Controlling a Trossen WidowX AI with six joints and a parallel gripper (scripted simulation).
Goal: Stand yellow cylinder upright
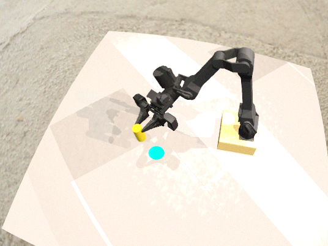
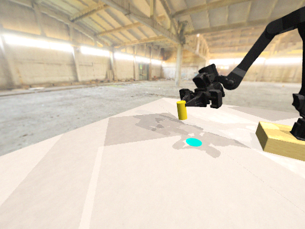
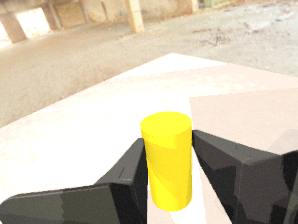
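The cyan circle is 60 mm behind my gripper tip, 10 mm to the right of it and 150 mm below it. Also, from my gripper tip: yellow tall cylinder: 20 mm below.
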